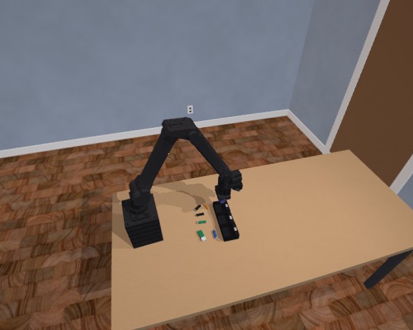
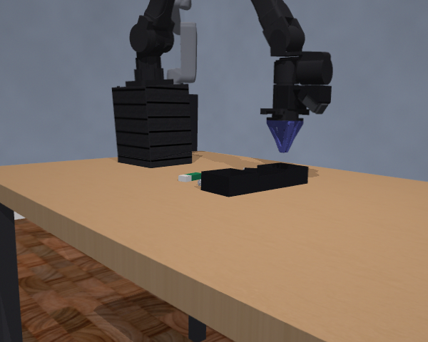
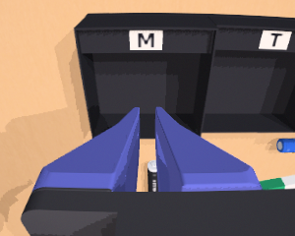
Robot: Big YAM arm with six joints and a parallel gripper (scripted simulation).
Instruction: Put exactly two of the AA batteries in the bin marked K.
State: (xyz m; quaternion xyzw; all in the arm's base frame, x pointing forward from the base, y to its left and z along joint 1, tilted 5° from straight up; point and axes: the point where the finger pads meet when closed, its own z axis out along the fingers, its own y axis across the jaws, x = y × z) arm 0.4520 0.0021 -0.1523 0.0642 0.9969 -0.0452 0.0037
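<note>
Right now my hand is 140 mm past the green AA battery, 40 mm to the left of it and 70 mm above it. Also, from my hand: black battery 130 mm behind, 60 mm to the left, 70 mm below; then orange battery 80 mm behind, 50 mm to the left, 70 mm below; then black bin 10 mm behind, 80 mm to the right, 60 mm below.
</note>
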